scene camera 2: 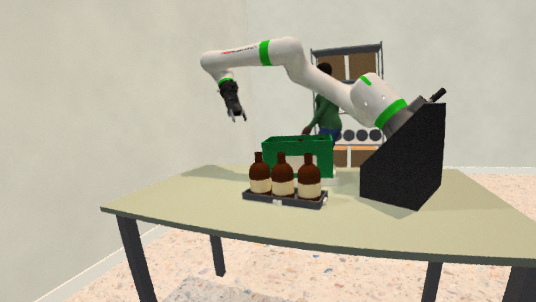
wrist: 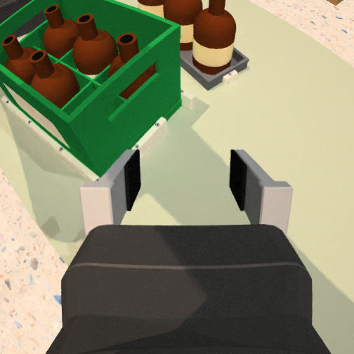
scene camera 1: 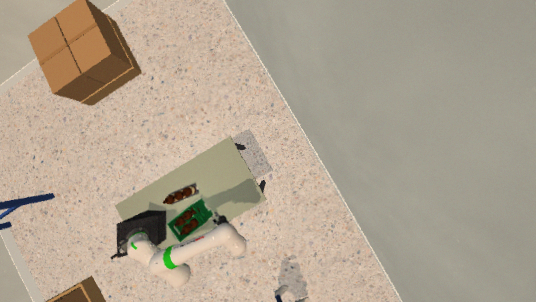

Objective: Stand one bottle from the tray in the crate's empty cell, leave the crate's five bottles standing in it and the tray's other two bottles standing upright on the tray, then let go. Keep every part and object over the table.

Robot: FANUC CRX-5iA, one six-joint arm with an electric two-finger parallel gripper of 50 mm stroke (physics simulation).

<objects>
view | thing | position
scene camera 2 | brown bottle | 260, 179
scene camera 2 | brown bottle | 282, 176
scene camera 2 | brown bottle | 308, 176
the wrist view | my gripper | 184, 167
</objects>
